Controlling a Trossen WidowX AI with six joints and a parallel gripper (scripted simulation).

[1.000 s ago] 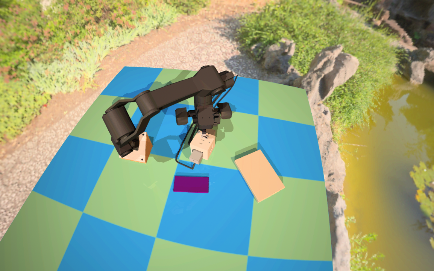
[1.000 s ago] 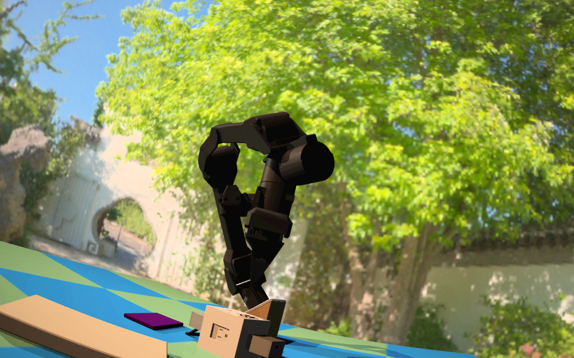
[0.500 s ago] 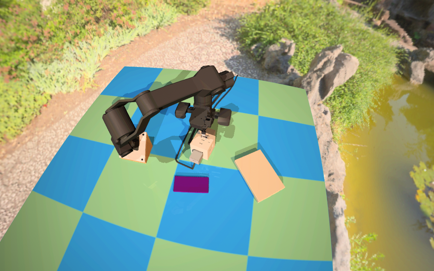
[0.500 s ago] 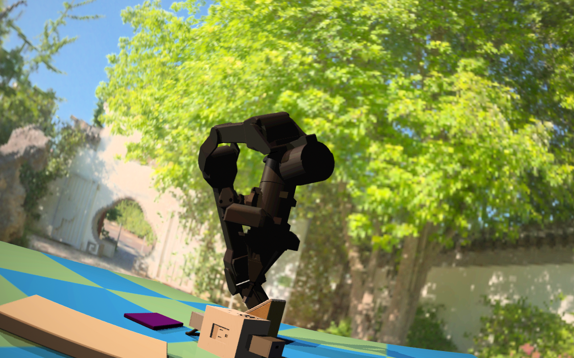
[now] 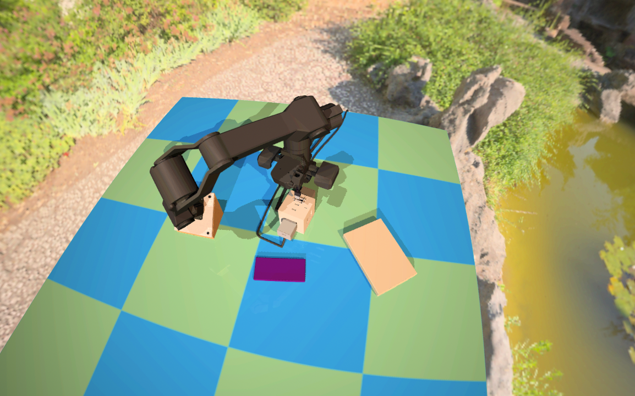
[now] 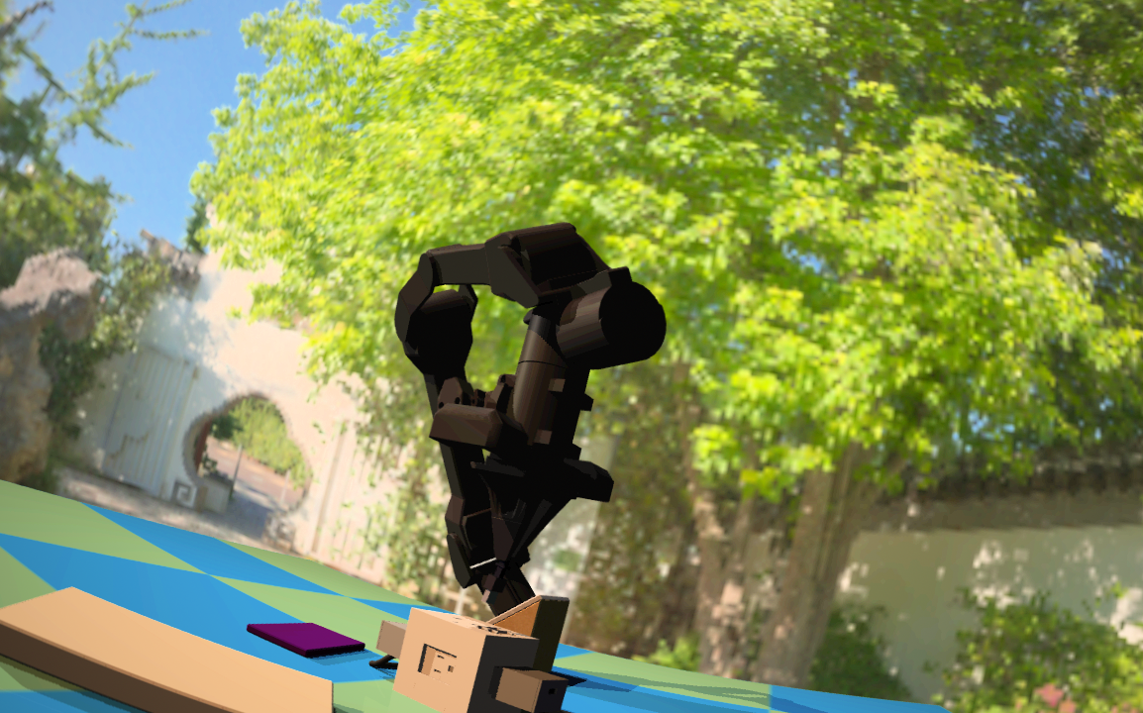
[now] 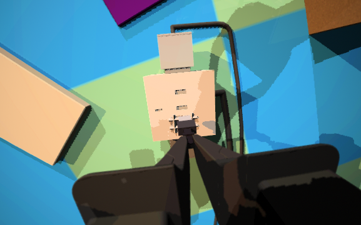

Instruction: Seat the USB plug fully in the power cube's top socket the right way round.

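The USB plug lies 2 cm below my gripper tip. The rest, counted from my gripper tip: USB socket 1 cm to the left, 7 cm below; flat tan board 24 cm ahead, 9 cm to the right, 13 cm below; purple flat card 2 cm behind, 18 cm to the right, 13 cm below.
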